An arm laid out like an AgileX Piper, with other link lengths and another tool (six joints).
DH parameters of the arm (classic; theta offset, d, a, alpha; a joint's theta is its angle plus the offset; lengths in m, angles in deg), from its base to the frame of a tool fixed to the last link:
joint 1: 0 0.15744 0 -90
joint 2: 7.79 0 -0.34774 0
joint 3: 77.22 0 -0.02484 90
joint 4: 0 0.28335 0 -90
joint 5: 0 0 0 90
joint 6: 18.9 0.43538 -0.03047 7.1
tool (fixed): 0 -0.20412 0 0
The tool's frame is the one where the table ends.
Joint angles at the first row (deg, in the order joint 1, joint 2, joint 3, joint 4, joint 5, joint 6):
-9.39 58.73 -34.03 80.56 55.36 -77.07
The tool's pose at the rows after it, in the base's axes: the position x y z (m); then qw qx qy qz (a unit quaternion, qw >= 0):
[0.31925, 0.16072, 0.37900, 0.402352, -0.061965, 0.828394, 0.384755]
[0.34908, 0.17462, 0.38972, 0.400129, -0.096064, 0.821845, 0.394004]
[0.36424, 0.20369, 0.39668, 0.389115, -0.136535, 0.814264, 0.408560]
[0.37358, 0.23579, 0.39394, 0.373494, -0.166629, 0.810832, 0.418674]
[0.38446, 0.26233, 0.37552, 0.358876, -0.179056, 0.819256, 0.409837]
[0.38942, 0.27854, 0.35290, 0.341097, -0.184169, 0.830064, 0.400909]
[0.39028, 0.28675, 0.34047, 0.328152, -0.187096, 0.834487, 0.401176]
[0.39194, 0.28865, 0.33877, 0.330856, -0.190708, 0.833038, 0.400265]
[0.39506, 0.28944, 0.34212, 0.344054, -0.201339, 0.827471, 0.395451]
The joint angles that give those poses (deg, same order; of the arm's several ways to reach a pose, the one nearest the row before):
-8.56 67.10 -40.57 81.84 58.43 -82.30
-5.62 73.96 -47.47 82.30 58.94 -84.20
-0.70 79.02 -53.12 82.30 58.94 -84.68
4.52 83.22 -57.03 82.30 57.65 -84.73
9.19 86.83 -58.92 81.79 53.79 -84.73
11.96 89.45 -59.15 81.18 51.25 -84.73
13.11 91.00 -59.15 81.18 50.79 -84.86
13.32 91.49 -59.31 81.63 50.58 -85.87
13.32 91.79 -60.02 82.01 50.31 -87.81

